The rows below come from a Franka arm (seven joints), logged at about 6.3 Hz.
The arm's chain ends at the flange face. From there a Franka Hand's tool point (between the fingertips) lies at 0.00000 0.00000 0.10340 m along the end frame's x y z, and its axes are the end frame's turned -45 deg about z.
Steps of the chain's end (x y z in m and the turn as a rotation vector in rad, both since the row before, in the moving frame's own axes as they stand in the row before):
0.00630, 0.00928, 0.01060, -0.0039, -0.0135, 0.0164
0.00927, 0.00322, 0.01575, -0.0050, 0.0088, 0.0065
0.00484, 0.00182, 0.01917, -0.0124, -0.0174, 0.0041
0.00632, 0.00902, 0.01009, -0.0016, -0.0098, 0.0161
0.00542, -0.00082, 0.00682, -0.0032, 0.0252, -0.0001
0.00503, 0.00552, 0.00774, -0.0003, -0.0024, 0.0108
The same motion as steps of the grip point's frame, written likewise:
-0.00337, 0.01030, 0.01059, 0.0068, -0.0123, 0.0164
0.00455, 0.00984, 0.01574, -0.0098, 0.0027, 0.0065
-0.00004, 0.00434, 0.01915, 0.0035, -0.0211, 0.0041
-0.00274, 0.01024, 0.01008, 0.0058, -0.0081, 0.0161
0.00602, 0.00533, 0.00679, -0.0201, 0.0156, -0.0001
-0.00054, 0.00731, 0.00774, 0.0015, -0.0019, 0.0108

